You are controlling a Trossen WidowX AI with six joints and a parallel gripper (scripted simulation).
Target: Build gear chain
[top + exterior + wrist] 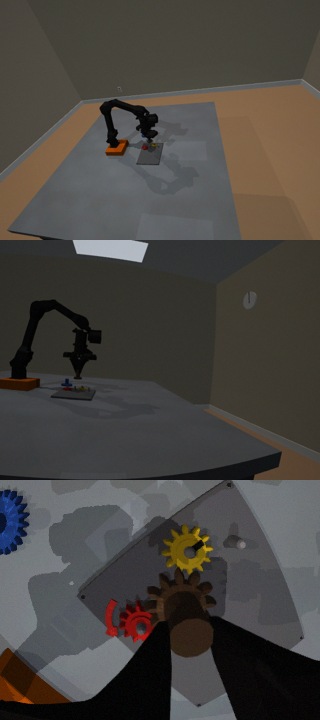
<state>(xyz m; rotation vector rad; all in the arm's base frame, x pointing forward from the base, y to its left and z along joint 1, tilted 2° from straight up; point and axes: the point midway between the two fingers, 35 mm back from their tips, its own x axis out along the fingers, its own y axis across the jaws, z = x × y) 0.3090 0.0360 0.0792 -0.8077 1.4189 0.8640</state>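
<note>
Right now my gripper tip is 80 mm above the yellow gear, 20 mm short of it and 10 mm to the right of it. Round my gripper tip: brown gear 10 mm below; then grey board 80 mm below, 70 mm to the right, 10 mm ahead; then red gear 80 mm below, 50 mm behind, 20 mm to the right.
</note>
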